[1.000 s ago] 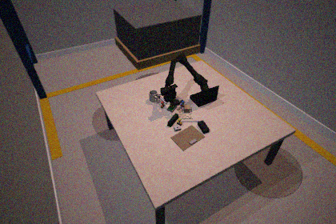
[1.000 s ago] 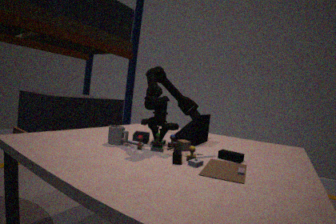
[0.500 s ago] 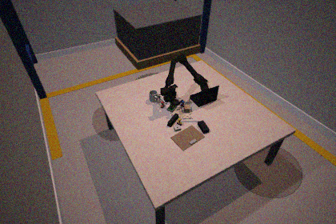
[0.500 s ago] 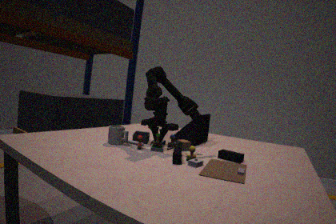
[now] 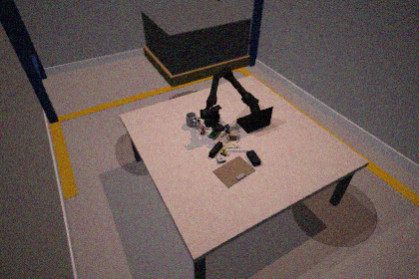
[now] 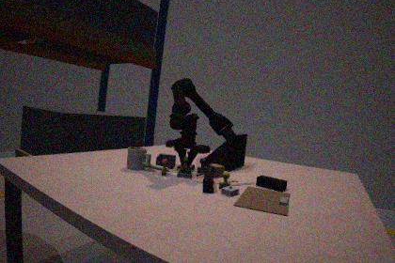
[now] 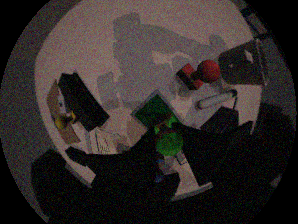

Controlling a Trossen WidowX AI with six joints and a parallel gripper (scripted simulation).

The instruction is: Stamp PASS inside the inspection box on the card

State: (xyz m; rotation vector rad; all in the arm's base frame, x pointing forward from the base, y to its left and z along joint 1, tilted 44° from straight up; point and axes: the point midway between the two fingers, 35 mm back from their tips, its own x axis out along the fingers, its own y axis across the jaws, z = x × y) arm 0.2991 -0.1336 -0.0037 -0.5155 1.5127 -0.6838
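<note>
Right now the green-knobbed stamp is right at my gripper tip. The rest, counted from my gripper tip: long dark block: 8 cm ahead, 14 cm to the left, 2 cm below; red-topped stamp: 6 cm ahead, 7 cm to the right, 2 cm below; green-topped box: 3 cm below.
</note>
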